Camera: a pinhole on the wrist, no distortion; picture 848 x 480 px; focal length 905.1 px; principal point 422.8 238.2 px. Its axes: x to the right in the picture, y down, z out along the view. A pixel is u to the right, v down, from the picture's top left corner.
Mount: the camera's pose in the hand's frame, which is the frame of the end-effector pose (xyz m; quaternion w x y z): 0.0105 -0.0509 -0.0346 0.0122 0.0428 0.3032 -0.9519
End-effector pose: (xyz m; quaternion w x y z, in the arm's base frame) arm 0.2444 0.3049 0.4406 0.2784 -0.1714 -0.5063 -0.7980
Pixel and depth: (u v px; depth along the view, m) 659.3 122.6 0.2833
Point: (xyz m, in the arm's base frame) 0.1960 0.5793 0.3509
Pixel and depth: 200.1 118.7 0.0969
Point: 0.1635 0.3783 0.4095
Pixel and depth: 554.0 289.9 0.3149
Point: 0.1349 0.5896 0.3210
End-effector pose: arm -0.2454 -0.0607 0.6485 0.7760 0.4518 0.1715 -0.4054
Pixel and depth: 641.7 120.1 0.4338
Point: -0.5587 -0.3534 0.7684
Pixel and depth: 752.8 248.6 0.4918
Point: -0.6713 -0.3437 0.7712
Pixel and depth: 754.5 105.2 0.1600
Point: -0.3904 -0.1516 0.6726
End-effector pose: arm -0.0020 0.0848 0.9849 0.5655 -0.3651 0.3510 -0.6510
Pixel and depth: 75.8 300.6 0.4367
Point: 0.1038 -0.0370 1.4368
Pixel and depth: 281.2 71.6 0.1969
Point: 0.0607 0.0690 1.1771
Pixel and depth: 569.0 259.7 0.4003
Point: 0.1104 0.1880 1.3667
